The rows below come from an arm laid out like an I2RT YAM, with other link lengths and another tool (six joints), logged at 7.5 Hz.
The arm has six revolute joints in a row. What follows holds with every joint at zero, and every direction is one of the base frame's.
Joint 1 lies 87 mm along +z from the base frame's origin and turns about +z.
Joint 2 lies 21.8 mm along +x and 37 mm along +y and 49.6 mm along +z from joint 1 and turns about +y.
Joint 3 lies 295.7 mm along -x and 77.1 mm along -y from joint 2 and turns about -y.
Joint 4 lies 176.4 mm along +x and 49.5 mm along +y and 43.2 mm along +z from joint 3 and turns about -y.
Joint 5 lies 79.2 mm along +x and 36.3 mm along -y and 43.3 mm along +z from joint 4 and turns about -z.
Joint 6 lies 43.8 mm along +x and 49.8 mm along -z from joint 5 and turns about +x.
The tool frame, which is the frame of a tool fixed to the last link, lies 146 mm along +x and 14 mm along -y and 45 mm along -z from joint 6; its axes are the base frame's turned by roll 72.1, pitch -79 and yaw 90 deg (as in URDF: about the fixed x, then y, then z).
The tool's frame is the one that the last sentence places.
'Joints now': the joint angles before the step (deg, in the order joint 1, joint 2, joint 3, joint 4, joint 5, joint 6). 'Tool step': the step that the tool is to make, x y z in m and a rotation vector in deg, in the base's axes. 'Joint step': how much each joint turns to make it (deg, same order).
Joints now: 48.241, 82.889, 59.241, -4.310, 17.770, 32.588
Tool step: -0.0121, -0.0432, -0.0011, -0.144, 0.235, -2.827
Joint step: -3.822, -7.091, -5.002, -2.229, -0.911, -0.424
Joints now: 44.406, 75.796, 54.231, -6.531, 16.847, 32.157
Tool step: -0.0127, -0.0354, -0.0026, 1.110, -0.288, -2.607
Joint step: -3.948, -6.708, -5.205, -0.522, -1.478, -0.070
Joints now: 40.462, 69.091, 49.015, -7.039, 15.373, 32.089
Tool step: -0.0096, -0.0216, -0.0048, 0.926, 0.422, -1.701
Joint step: -3.193, -4.104, -3.090, -0.813, -1.777, 0.207
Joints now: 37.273, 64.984, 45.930, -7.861, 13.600, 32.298
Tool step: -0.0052, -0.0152, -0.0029, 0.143, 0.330, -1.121
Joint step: -2.904, -2.372, -1.355, -1.081, -1.729, -0.546
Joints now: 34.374, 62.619, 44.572, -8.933, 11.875, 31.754
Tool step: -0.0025, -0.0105, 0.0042, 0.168, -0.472, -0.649
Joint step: -2.404, -1.835, 0.249, -1.422, -1.516, -0.909
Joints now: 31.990, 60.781, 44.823, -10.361, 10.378, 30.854
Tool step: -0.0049, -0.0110, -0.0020, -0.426, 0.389, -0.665
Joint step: -2.248, -1.601, -0.343, -1.664, -1.343, -0.868
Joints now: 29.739, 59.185, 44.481, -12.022, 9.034, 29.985
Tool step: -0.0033, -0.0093, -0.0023, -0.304, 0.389, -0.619
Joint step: -2.352, -1.075, -0.366, -1.071, -1.509, -0.866
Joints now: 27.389, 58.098, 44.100, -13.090, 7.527, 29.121
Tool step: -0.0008, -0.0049, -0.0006, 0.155, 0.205, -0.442
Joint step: -1.711, -0.388, -0.106, -0.350, -1.235, -0.376
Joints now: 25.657, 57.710, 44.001, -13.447, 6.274, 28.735
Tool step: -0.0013, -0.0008, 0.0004, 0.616, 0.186, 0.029
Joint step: -0.848, -0.318, 0.014, -0.255, -1.071, 0.168
